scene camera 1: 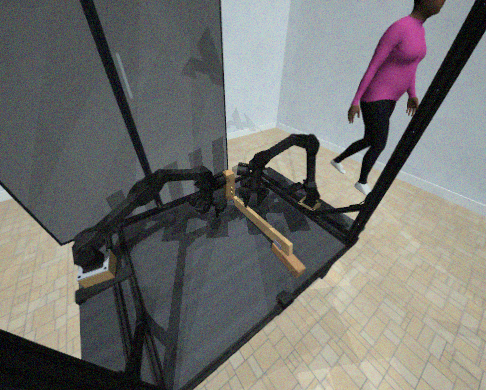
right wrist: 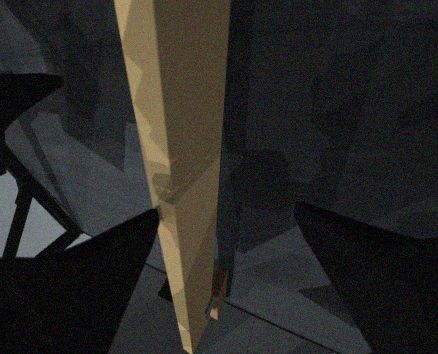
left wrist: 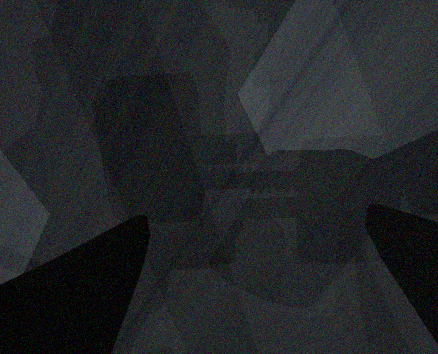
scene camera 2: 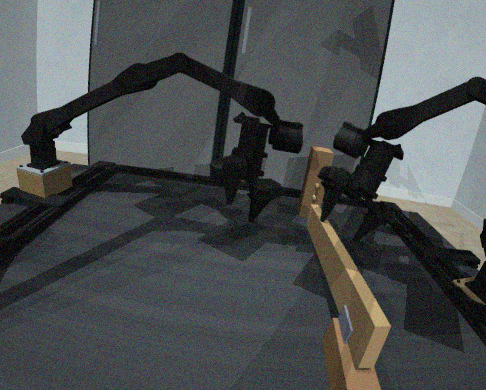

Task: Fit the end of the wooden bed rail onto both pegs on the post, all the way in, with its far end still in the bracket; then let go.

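The pale wooden rail slants across the mat. Its near-post end lies low beside the upright post; pegs show bare above that end. Its far end stands in the bracket, whose grey plate is on a wooden block. My right gripper is open above the rail near the post; the rail shows between its fingers in the right wrist view, close to one fingertip. My left gripper is open and empty, left of the post.
A dark mat lies under everything, crossed by arm shadows. Black frame bars edge it, and a black upright stands at the right. A dark panel rises behind. A person in pink is beyond the table.
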